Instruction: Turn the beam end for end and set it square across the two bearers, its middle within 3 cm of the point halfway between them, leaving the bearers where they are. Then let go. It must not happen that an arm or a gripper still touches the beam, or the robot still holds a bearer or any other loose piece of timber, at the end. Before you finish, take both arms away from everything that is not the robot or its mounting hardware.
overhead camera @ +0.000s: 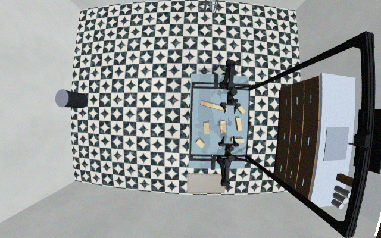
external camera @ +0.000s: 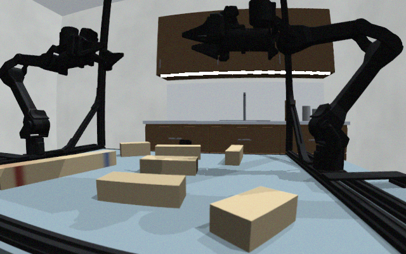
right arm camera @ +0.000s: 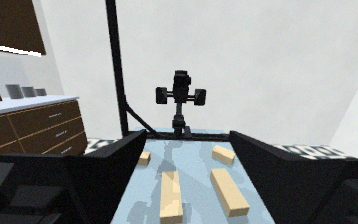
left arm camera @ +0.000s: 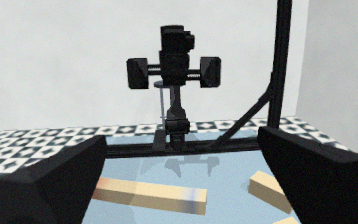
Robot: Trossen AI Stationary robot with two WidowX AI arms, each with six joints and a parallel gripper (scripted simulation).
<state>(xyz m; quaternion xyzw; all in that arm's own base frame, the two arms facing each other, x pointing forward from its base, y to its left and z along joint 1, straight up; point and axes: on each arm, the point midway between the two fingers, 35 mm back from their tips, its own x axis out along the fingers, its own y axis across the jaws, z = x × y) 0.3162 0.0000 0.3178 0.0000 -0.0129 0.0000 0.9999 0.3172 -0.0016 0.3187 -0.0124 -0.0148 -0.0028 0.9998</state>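
Right now the beam is 320 mm below my right hand, 100 mm ahead of it and 60 mm to the right of it.
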